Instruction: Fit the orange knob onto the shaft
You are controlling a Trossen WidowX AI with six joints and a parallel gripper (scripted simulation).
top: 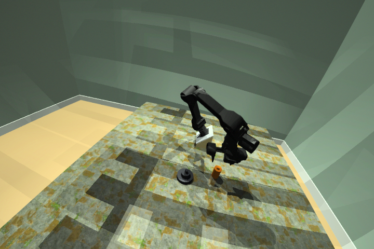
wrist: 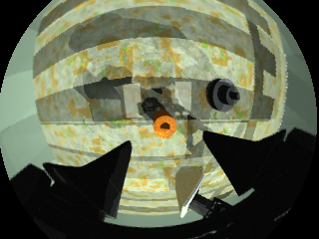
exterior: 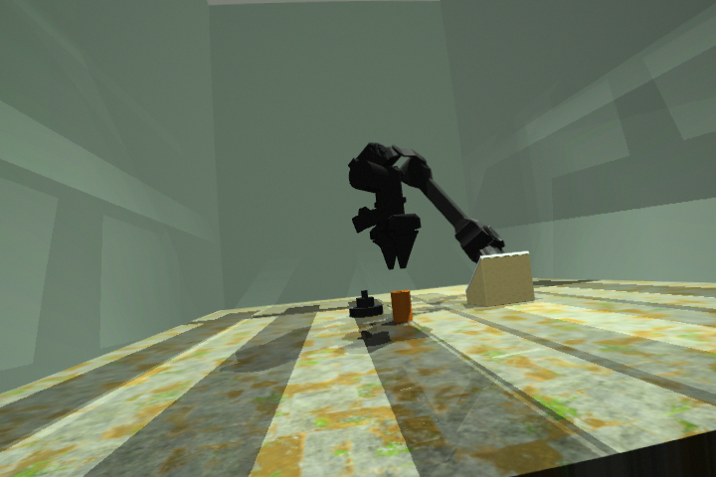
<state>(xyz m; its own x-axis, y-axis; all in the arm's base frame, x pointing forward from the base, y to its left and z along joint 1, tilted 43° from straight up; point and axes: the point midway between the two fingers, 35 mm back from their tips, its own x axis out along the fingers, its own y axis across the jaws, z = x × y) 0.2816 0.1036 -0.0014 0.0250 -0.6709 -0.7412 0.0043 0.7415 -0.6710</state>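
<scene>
Right now my gripper tip is 80 mm above the orange knob. Also, from my gripper tip: D-shaped shaft: 40 mm ahead, 160 mm to the right, 80 mm below.
</scene>
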